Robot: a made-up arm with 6 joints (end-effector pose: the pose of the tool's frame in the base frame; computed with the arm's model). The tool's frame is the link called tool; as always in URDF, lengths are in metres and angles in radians.
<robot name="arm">
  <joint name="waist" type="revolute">
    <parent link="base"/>
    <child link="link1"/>
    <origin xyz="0 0 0.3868" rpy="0 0 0"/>
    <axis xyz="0 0 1"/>
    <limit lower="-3.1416" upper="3.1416" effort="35" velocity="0.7"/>
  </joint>
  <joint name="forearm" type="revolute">
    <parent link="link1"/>
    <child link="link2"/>
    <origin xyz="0.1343 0 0" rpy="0 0 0"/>
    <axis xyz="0 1 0"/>
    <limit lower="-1.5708" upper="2.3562" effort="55" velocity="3.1"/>
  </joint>
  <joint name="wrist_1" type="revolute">
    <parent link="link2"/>
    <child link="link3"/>
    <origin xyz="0 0 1.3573" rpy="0 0 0"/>
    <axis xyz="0 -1 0"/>
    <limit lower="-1.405" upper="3.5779" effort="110" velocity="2"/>
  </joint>
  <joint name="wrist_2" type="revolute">
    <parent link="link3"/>
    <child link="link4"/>
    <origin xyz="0 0 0.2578" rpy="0 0 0"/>
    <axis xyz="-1 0 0"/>
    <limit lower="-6.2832" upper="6.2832" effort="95" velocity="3"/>
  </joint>
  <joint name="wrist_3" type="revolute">
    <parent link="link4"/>
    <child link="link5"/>
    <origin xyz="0.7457 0 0" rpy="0 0 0"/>
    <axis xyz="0 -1 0"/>
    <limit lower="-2.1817" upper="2.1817" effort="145" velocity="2.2"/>
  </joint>
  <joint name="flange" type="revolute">
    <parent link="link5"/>
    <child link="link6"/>
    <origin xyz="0.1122 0 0" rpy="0 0 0"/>
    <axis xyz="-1 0 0"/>
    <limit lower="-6.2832" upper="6.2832" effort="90" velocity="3"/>
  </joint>
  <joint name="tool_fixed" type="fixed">
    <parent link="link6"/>
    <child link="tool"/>
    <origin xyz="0 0 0" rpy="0 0 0"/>
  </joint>
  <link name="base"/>
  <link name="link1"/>
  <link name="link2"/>
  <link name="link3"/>
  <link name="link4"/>
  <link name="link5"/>
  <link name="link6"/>
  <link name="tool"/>
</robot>
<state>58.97 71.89 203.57 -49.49 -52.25 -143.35</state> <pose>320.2 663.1 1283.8 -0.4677 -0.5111 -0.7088 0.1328</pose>
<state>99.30 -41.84 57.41 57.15 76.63 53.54</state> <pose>104.7 -1207.0 2108.7 0.2846 -0.8099 -0.4497 0.2466</pose>
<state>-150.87 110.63 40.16 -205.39 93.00 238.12</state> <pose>-1548.5 -917.9 -736.3 0.8268 0.0906 -0.0926 0.5473</pose>
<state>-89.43 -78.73 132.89 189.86 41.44 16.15</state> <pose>-30.7 1806.4 59.8 -0.0811 -0.2121 0.7187 0.6572</pose>
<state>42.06 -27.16 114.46 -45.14 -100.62 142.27</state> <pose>-917.6 -722.7 1903.5 -0.6747 -0.7045 -0.1535 0.1575</pose>
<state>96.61 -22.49 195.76 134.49 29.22 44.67</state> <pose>66.1 -910.0 946.3 0.0603 0.1456 -0.7747 0.6124</pose>
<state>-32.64 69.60 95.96 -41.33 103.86 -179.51</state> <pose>1560.9 -1085.2 1483.4 -0.3160 0.3265 -0.8905 0.0243</pose>
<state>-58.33 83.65 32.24 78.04 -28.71 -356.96</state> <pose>1111.5 -1902.2 31.0 -0.3106 0.7420 -0.1620 0.5716</pose>
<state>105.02 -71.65 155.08 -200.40 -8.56 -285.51</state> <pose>405.3 -1487.9 2.9 -0.0704 0.5563 -0.3013 0.7712</pose>
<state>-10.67 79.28 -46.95 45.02 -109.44 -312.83</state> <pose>1162.3 -295.2 -40.3 0.1062 -0.7394 -0.4273 0.5093</pose>
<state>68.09 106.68 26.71 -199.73 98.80 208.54</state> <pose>604.3 1602.7 -693.5 0.3971 -0.8756 -0.2528 0.1081</pose>
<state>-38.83 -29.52 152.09 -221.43 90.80 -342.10</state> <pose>-945.5 856.3 1373.4 0.6203 -0.0721 0.5386 0.5656</pose>
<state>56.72 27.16 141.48 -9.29 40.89 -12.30</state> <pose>70.7 86.2 2215.2 0.5343 -0.8056 0.2319 0.1087</pose>
